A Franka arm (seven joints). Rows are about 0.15 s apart.
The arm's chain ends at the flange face. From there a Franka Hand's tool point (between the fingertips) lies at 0.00 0.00 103.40 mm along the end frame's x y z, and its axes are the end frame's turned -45 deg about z.
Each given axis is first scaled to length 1.
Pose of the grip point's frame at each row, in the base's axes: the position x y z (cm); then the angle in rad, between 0 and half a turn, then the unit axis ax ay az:
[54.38, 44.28, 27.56, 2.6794, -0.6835, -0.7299, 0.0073]
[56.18, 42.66, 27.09, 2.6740, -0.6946, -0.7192, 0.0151]
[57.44, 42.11, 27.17, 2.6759, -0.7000, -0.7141, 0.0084]
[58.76, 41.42, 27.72, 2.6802, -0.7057, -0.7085, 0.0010]
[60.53, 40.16, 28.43, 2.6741, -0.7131, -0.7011, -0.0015]
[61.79, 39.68, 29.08, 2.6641, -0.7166, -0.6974, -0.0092]
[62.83, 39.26, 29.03, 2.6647, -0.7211, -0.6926, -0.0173]
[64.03, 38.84, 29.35, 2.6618, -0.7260, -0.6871, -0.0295]
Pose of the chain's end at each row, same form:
[57.84, 41.23, 36.81, 2.7207, -0.9066, -0.4109, 0.0963]
[59.74, 39.64, 36.32, 2.7217, -0.9121, -0.3965, 0.1045]
[60.87, 38.98, 36.41, 2.7183, -0.9156, -0.3900, 0.0980]
[62.04, 38.19, 36.98, 2.7166, -0.9193, -0.3829, 0.0904]
[63.78, 36.82, 37.66, 2.7091, -0.9234, -0.3733, 0.0894]
[64.98, 36.15, 38.26, 2.6941, -0.9257, -0.3688, 0.0843]
[65.87, 35.60, 38.21, 2.6884, -0.9287, -0.3629, 0.0768]
[66.89, 34.98, 38.51, 2.6764, -0.9320, -0.3563, 0.0662]

